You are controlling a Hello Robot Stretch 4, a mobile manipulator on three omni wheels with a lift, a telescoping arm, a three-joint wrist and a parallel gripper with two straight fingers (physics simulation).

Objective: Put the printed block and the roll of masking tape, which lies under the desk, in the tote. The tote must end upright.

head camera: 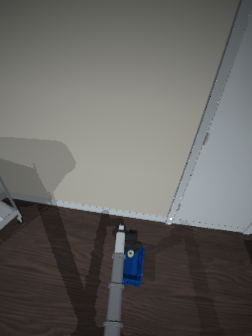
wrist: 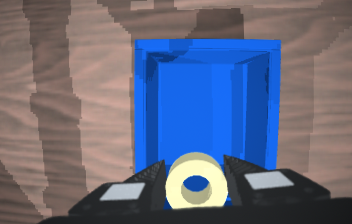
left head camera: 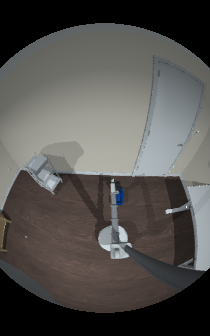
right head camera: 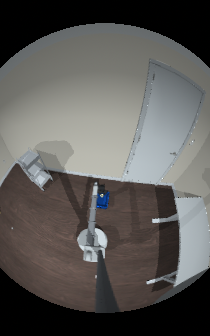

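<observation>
My gripper is shut on the roll of masking tape, a pale yellow ring seen between the two black fingers. The blue tote stands upright on the floor, its open top facing up. In the wrist view the tape and fingers are over the near end of the tote and hide part of it. No block shows on the visible part of the tote's bottom. The printed block cannot be made out in these frames.
A white desk stands at the right, with light legs near the floor. A grey shelf cart stands by the wall at the left. The wall and a door are beyond the tote. Part of a wooden piece shows far left.
</observation>
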